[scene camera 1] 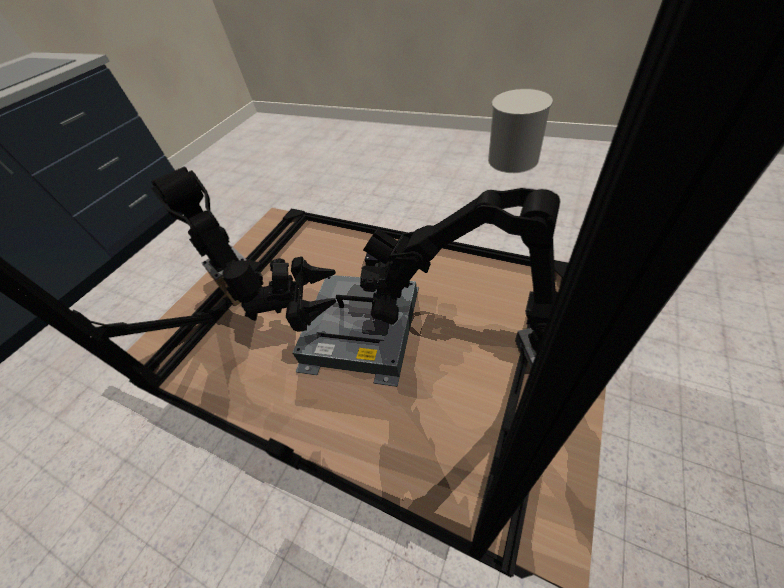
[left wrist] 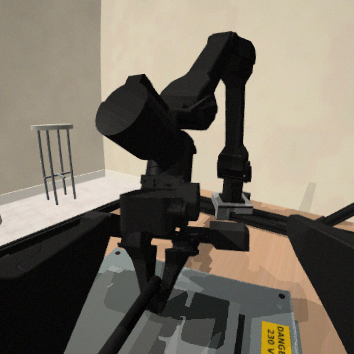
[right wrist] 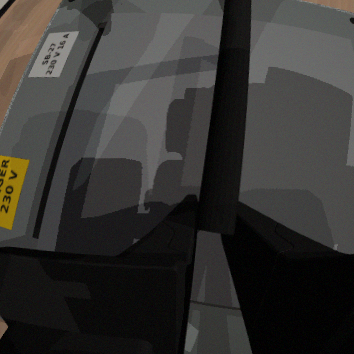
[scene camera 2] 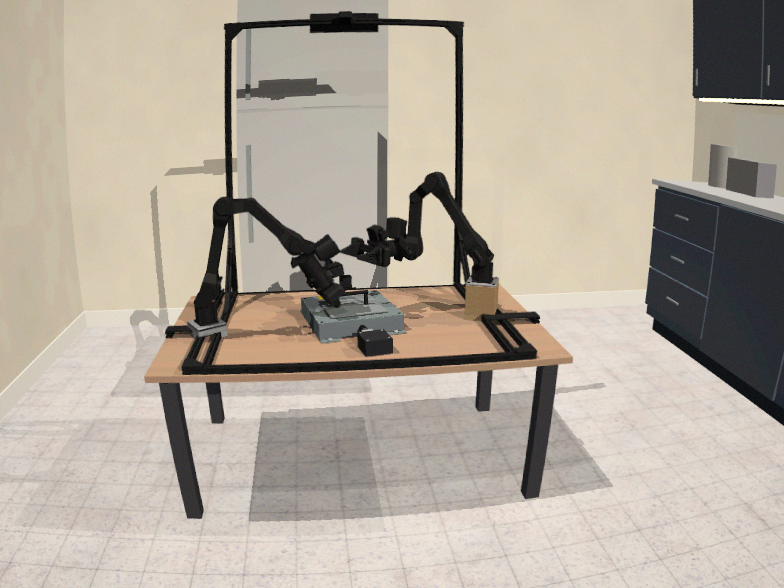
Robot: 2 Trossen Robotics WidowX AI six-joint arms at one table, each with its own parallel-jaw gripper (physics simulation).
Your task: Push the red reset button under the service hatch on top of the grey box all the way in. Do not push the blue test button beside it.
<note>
My left gripper (scene camera 1: pixel 335 285) is open and holds nothing. Also in view: a service hatch (scene camera 1: pixel 350 316). My right gripper (scene camera 1: pixel 373 308) carries the service hatch; nothing else touches it.
The service hatch also shows in the left wrist view (left wrist: pixel 114 308) and in the right wrist view (right wrist: pixel 228 108). My left gripper shows as well in the left wrist view (left wrist: pixel 199 223) and in scene camera 2 (scene camera 2: pixel 348 254). My right gripper is seen too in the left wrist view (left wrist: pixel 153 310), in the right wrist view (right wrist: pixel 206 203) and in scene camera 2 (scene camera 2: pixel 338 305).
</note>
